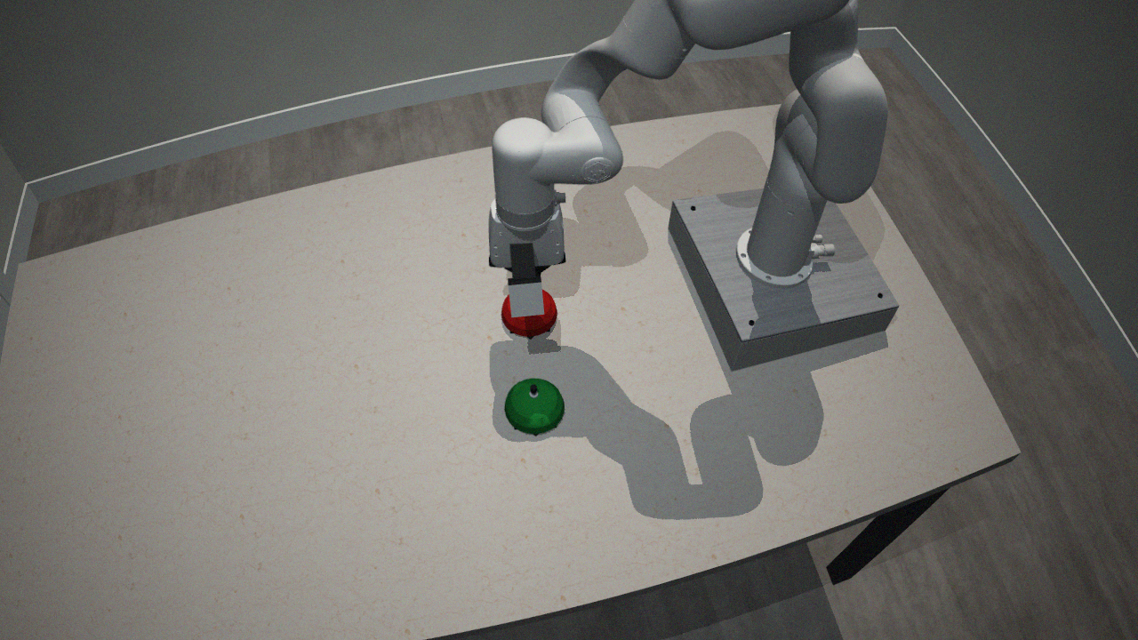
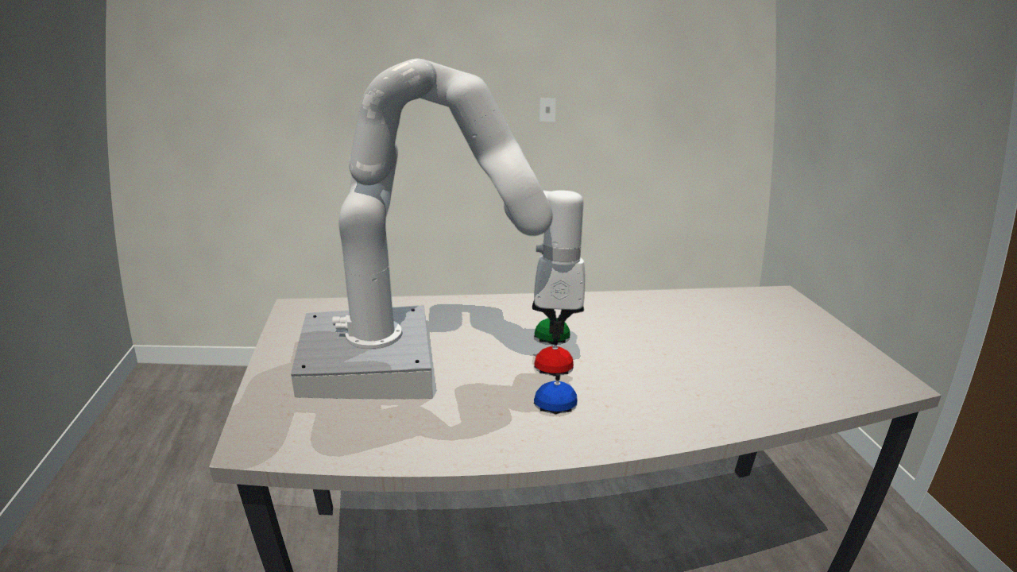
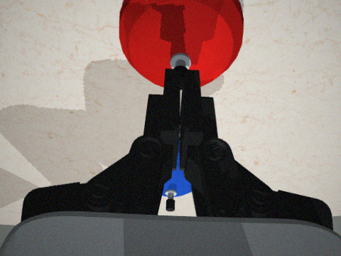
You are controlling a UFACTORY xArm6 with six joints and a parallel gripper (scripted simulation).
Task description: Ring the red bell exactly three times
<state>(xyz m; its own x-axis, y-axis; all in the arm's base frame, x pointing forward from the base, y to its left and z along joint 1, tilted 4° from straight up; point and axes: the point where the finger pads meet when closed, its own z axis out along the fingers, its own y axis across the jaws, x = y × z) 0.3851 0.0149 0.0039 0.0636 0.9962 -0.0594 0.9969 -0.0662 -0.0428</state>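
Right now the red bell is 5 cm below my hand. From my hand the other things lie so: blue bell 16 cm to the right, 5 cm below, 1 cm behind; then green bell 16 cm to the left, 5 cm below, 1 cm ahead.
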